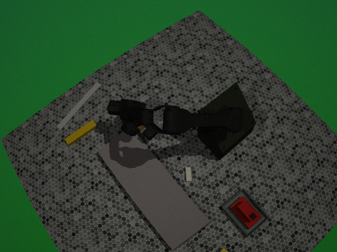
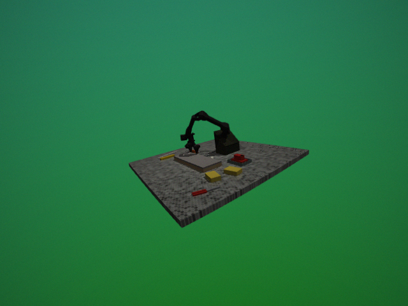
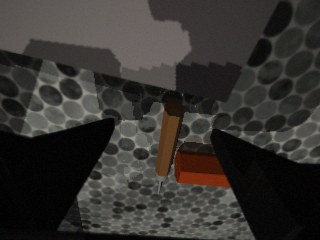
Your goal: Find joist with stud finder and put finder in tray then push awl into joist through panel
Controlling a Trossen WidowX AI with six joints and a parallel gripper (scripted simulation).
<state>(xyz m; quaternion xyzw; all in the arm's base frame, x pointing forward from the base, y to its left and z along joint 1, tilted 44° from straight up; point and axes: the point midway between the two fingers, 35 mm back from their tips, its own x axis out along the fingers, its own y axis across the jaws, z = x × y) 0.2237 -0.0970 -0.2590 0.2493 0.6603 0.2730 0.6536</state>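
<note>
My gripper tip is 50 mm past the awl and 10 mm to the left of it. From my gripper tip the other things lie so: yellow bar: 220 mm ahead, 180 mm to the right; then orange-handled tool: 40 mm behind, 140 mm to the right; then small white block: 290 mm to the left.
</note>
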